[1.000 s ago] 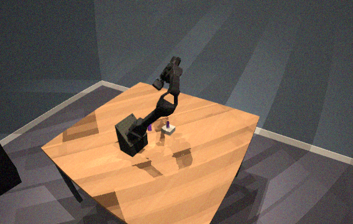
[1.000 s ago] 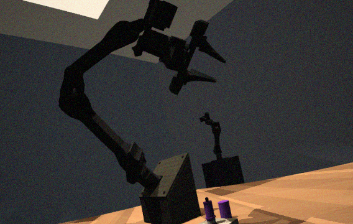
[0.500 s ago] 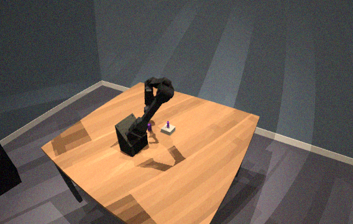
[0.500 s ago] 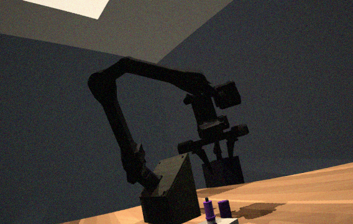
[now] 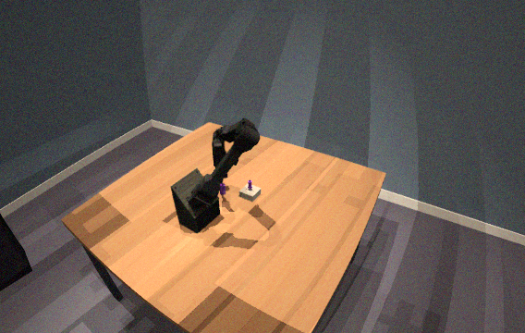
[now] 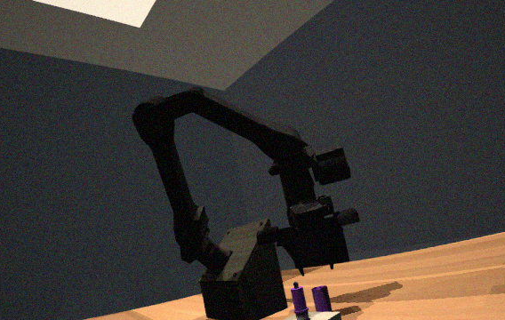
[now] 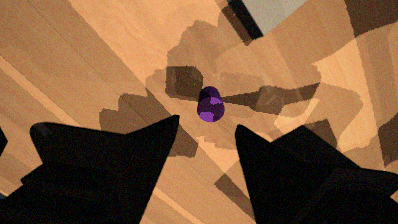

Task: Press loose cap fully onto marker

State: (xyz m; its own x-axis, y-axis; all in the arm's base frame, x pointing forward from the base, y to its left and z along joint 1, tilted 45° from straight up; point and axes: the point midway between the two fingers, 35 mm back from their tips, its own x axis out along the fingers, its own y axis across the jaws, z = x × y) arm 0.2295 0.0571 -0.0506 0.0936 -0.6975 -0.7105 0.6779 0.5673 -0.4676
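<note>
My gripper tip is 5 cm above the purple cap.
</note>
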